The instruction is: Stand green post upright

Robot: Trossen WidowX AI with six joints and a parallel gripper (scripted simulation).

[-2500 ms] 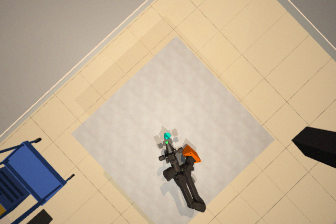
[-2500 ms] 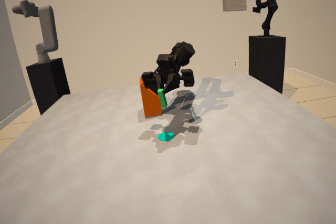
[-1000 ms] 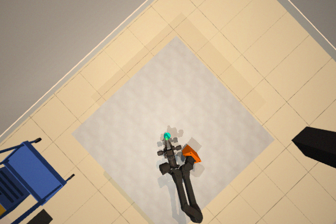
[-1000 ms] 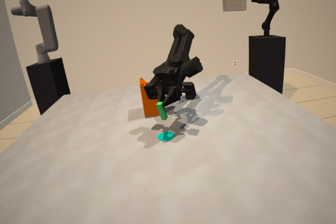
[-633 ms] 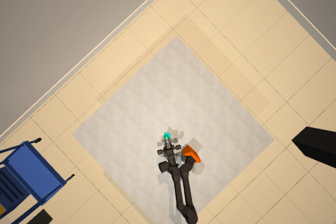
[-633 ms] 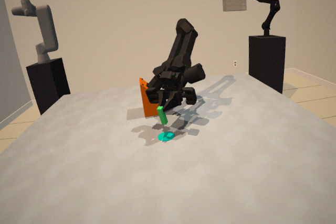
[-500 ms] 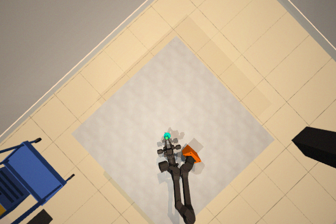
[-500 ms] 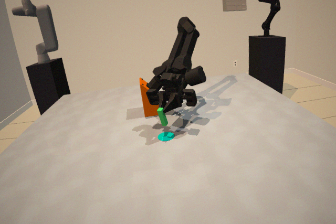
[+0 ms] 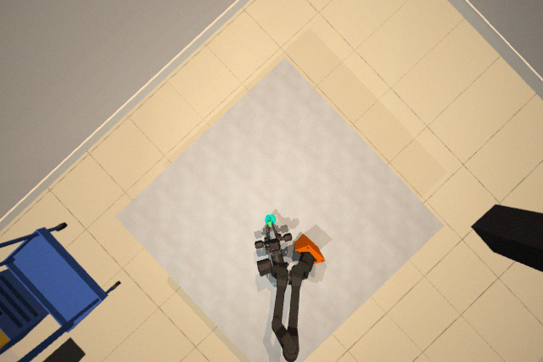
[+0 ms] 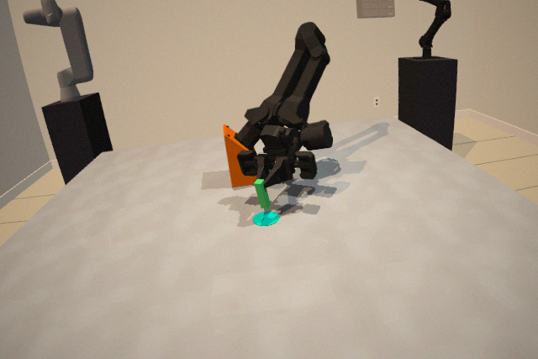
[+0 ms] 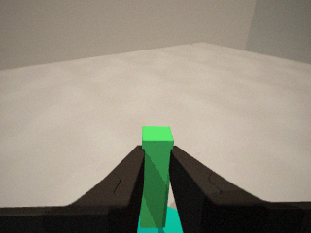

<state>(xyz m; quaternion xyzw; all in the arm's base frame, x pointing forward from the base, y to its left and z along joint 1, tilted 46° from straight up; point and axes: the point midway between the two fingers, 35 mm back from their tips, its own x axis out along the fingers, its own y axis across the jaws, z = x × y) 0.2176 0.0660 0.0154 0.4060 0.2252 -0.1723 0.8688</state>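
The cyan circle lies 9 cm below my gripper tip and 1 cm behind it. Also, from my gripper tip: green post (2 cm below).
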